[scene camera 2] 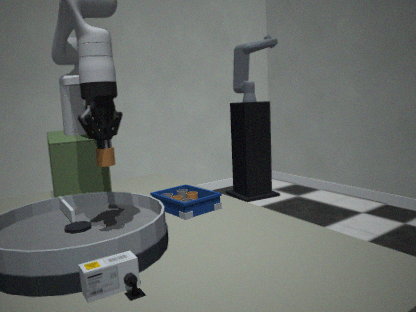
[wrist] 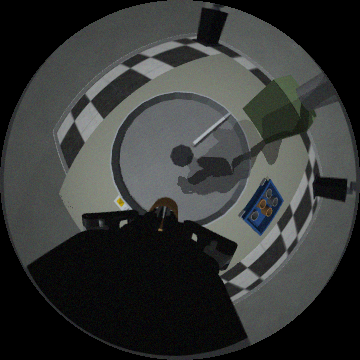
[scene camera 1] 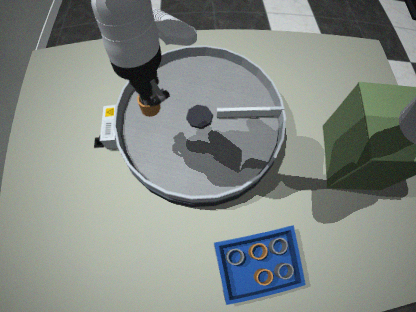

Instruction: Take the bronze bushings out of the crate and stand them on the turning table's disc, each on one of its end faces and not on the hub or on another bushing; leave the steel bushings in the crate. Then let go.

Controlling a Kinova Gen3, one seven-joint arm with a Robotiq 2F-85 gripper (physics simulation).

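Frame: origin at the arm's base, x ahead, y right, z down, level; millimetres.
Where they show: gripper, fingertip midpoint: (scene camera 2: pixel 105 157) (wrist: pixel 163 212) (scene camera 1: pixel 149 103); arm's base, link origin: (scene camera 2: pixel 77 132) (wrist: pixel 303 98).
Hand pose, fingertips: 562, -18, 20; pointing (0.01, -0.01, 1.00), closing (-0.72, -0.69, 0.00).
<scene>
Things, the pixels of their top centre, and the offset from my fingertips, as dx, dy, dz. "*": a spot on its surface instead.
- bronze bushing, top centre: (wrist: pixel 162 217) (scene camera 1: pixel 147 97) (scene camera 2: pixel 104 147) +0, +0, -20
- turning table's grey disc, top centre: (scene camera 1: pixel 199 115) (scene camera 2: pixel 77 225) (wrist: pixel 181 155) -85, +70, +170
- dark hub, top centre: (scene camera 1: pixel 199 115) (scene camera 2: pixel 77 225) (wrist: pixel 181 155) -85, +70, +170
- blue crate, top centre: (scene camera 1: pixel 261 265) (scene camera 2: pixel 185 193) (wrist: pixel 266 209) -260, -273, +182
- pale divider bar, surface spot: (scene camera 1: pixel 250 113) (wrist: pixel 213 128) * -209, +86, +160
- labelled box, surface spot: (scene camera 2: pixel 109 275) (scene camera 1: pixel 103 123) * +167, +37, +192
My gripper (scene camera 1: pixel 151 98) (scene camera 2: pixel 105 143) (wrist: pixel 163 212) is shut on the wall of a bronze bushing (scene camera 1: pixel 149 109) (scene camera 2: pixel 105 157) (wrist: pixel 166 204). The bushing hangs about upright, clear above the turning table's grey disc (scene camera 1: pixel 170 75) (scene camera 2: pixel 30 225) (wrist: pixel 150 125), on the side near the labelled box. The dark hub (scene camera 1: pixel 199 116) (scene camera 2: pixel 78 227) (wrist: pixel 181 156) is at the disc's middle. The blue crate (scene camera 1: pixel 221 272) (scene camera 2: pixel 200 207) holds two bronze bushings (scene camera 1: pixel 258 259) (scene camera 1: pixel 264 285) and three steel bushings (scene camera 1: pixel 235 264) (scene camera 1: pixel 279 254) (scene camera 1: pixel 285 279). The fingertips are partly hidden.
A raised rim surrounds the disc. A pale divider bar (scene camera 1: pixel 250 113) (scene camera 2: pixel 67 210) (wrist: pixel 212 129) runs from near the hub to the rim. A labelled box (scene camera 1: pixel 107 122) (scene camera 2: pixel 109 275) stands against the table's outside. A green block (scene camera 1: pixel 350 130) (scene camera 2: pixel 72 165) (wrist: pixel 272 107) stands beyond.
</scene>
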